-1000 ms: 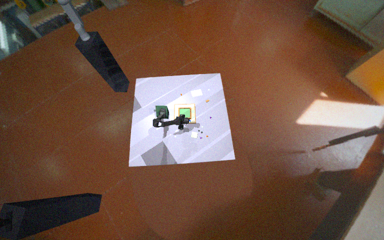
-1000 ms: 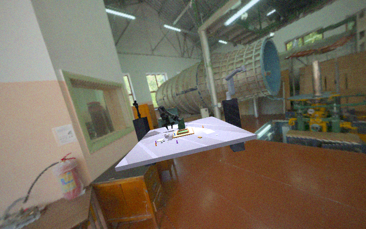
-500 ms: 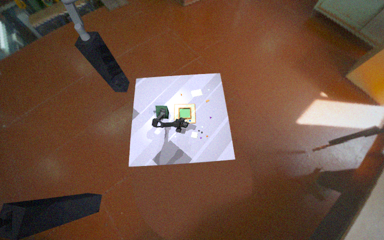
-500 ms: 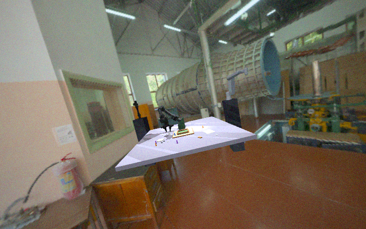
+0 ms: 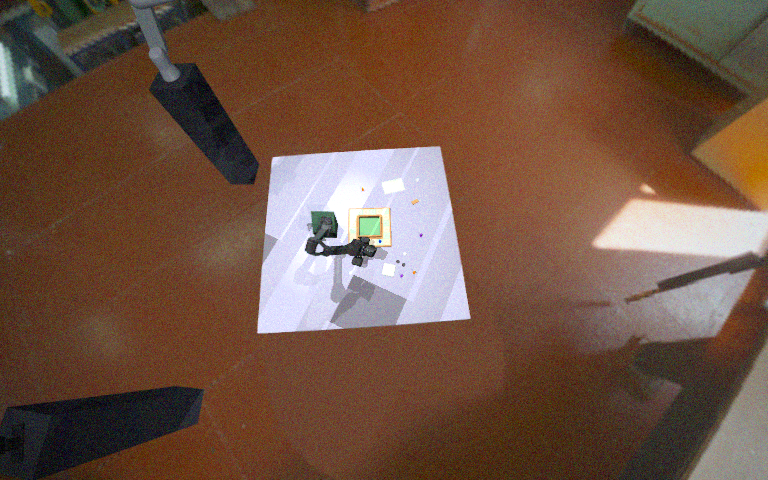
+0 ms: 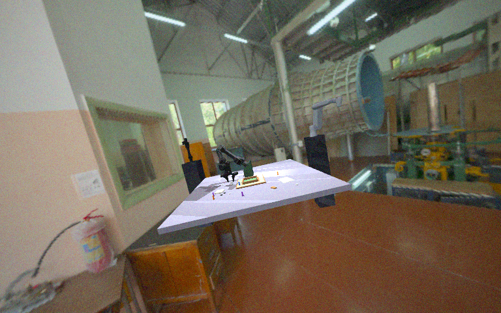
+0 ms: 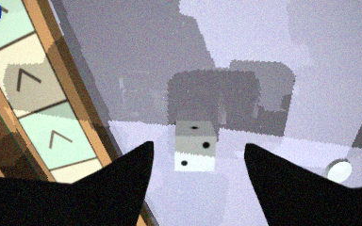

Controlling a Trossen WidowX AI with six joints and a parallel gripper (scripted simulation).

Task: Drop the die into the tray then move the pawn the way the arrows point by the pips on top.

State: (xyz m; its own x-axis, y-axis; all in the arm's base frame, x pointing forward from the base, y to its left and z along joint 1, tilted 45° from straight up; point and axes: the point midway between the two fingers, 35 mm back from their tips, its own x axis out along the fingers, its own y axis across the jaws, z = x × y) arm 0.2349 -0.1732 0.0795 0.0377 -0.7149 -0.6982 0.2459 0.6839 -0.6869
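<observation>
The white die lies 1 cm below my gripper tip. Round my gripper tip: blue pawn: 11 cm to the left, 11 cm ahead.
</observation>
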